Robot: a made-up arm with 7 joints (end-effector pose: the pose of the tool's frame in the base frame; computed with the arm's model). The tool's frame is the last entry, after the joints. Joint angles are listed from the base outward.
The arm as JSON. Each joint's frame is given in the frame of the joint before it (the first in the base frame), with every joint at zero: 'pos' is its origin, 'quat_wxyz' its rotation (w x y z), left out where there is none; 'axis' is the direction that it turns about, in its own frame. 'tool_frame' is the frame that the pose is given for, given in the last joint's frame.
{
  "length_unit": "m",
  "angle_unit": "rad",
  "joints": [
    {
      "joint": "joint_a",
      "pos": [
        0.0,
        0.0,
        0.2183
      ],
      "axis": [
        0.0,
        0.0,
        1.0
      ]
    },
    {
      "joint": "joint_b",
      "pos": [
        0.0,
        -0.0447,
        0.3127
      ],
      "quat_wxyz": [
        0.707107,
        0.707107,
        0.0,
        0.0
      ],
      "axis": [
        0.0,
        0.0,
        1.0
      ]
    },
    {
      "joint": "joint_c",
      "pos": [
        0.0,
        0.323,
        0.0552
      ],
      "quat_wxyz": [
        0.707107,
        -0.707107,
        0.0,
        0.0
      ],
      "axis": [
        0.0,
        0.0,
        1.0
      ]
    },
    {
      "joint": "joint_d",
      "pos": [
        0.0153,
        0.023,
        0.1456
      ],
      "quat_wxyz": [
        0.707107,
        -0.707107,
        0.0,
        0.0
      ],
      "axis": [
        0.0,
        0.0,
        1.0
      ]
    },
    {
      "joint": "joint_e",
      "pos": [
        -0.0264,
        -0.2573,
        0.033
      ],
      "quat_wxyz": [
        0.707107,
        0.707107,
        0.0,
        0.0
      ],
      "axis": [
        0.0,
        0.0,
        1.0
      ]
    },
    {
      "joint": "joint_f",
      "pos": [
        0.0,
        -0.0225,
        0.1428
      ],
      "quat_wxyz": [
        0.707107,
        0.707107,
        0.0,
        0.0
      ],
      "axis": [
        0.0,
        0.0,
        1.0
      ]
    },
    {
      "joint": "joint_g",
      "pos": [
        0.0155,
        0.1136,
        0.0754
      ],
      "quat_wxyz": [
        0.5,
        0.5,
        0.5,
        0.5
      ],
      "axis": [
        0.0,
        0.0,
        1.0
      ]
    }
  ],
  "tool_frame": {
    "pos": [
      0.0,
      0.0,
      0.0
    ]
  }
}
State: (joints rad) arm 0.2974 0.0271 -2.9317 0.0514 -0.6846 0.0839 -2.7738
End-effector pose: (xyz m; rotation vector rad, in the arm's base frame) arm 0.0288 -0.0624 1.5184 2.0626 -0.5242 -2.1650
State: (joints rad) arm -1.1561 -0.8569 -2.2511 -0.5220 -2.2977 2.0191 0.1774
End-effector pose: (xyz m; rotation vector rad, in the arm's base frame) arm 0.2352 -0.7317 0.8267 -0.0664 1.5803 -2.0916
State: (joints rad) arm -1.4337 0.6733 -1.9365 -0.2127 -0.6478 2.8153 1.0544
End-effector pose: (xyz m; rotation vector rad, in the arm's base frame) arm 0.0010 0.4067 1.1470 0.4668 0.7539 -0.1728
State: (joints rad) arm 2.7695 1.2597 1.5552 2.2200 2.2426 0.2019 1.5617
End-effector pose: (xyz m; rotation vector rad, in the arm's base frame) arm 0.0240 -0.3246 0.4660 1.2741 1.9045 -0.5727
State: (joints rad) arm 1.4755 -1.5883 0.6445 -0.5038 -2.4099 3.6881 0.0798
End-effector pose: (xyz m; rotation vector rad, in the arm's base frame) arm 0.2270 0.6518 0.7681 1.6183 -1.2531 -1.1240
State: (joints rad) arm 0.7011 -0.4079 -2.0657 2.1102 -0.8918 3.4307 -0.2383
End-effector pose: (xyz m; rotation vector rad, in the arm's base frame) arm 0.2403 -0.2712 0.9628 0.8361 1.0756 1.5629
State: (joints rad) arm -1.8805 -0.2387 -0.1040 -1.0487 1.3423 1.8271 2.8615
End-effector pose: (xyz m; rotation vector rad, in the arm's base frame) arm -0.0989 0.1687 1.2818 -0.8731 -0.2621 -0.7447
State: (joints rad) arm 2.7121 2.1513 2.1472 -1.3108 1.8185 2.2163 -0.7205
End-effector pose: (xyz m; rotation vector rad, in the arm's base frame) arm 0.7189 0.0410 0.3218 -1.2459 0.4043 -2.3647
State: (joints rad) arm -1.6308 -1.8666 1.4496 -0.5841 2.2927 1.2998 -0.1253
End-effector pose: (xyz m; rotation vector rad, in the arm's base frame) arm -0.2794 -0.8668 0.3223 1.6904 0.4109 -1.5671
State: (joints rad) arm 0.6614 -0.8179 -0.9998 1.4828 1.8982 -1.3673 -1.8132
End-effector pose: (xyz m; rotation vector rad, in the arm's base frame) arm 0.7017 0.1014 0.5683 -0.5301 -1.2110 -0.3674
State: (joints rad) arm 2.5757 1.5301 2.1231 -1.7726 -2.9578 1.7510 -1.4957
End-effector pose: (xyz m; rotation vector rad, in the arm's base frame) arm 0.6612 0.1947 0.6043 -1.1012 -0.5064 -1.6907
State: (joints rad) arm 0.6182 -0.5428 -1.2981 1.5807 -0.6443 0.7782 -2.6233
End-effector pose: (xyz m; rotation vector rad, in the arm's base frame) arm 0.7013 -0.2185 0.9679 0.7235 2.1958 -1.4437
